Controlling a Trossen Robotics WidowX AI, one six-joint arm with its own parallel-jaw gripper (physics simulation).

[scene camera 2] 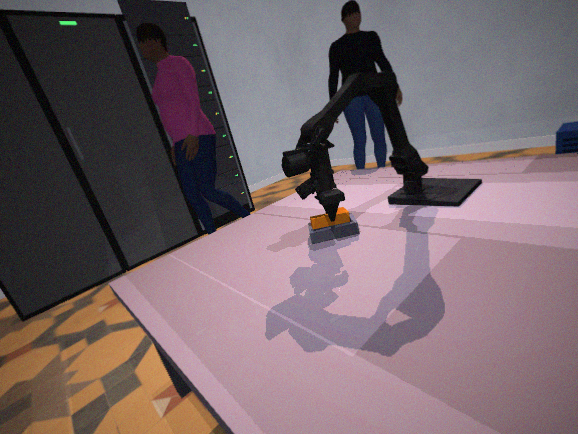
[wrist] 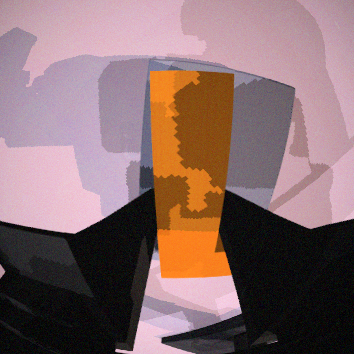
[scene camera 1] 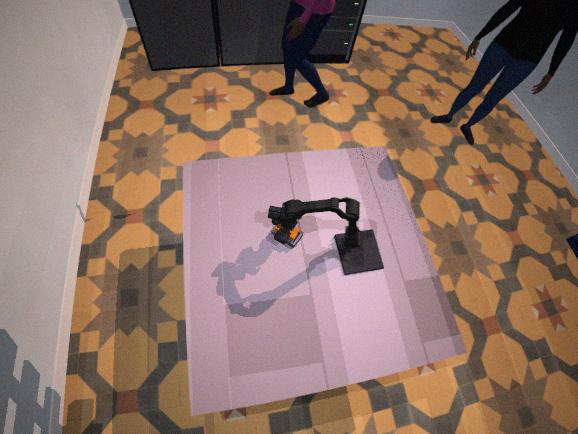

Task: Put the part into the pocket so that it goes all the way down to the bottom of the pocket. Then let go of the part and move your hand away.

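Places are measured from the arm's base along level axes (x ahead, y left, z up), in centimetres.
Pixels of known places: gripper, fingertip midpoint: (scene camera 2: 331, 219) (wrist: 186, 195) (scene camera 1: 286, 232); arm's base, origin of the base link: (scene camera 2: 413, 191) (scene camera 1: 350, 242).
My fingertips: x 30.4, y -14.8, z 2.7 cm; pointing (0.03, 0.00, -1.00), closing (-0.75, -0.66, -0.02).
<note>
Ahead of a thing's pixels: the offset from my fingertips to its top centre. Level surfaces: height alone.
The orange part @(dx -0.8, dy -1.4, dz +2.2 cm) (scene camera 1: 294, 233) (scene camera 2: 322, 220) (wrist: 205, 125) is a long block. My gripper (scene camera 1: 286, 233) (scene camera 2: 333, 217) (wrist: 186, 195) points down and is shut on its middle, one finger on each long side. The grey pocket block @(dx -1.2, dy -1.1, dz -1.4 cm) (scene camera 1: 293, 243) (scene camera 2: 346, 230) (wrist: 257, 135) lies directly under the part. In the wrist view the part runs along the block, nearer its left side, and covers the pocket opening. In scene camera 2 the upper portion of the part stands above the block's rim. How deep its underside sits in the pocket is hidden.
The pink table top @(dz -5.0 cm) (scene camera 1: 270, 340) (scene camera 2: 475, 300) carries the arm's black base plate (scene camera 1: 363, 261) (scene camera 2: 450, 192), right of the block in both scene views. Arm shadows fall across the table. Two people and dark cabinets (scene camera 1: 175, 35) (scene camera 2: 75, 125) stand beyond the table.
</note>
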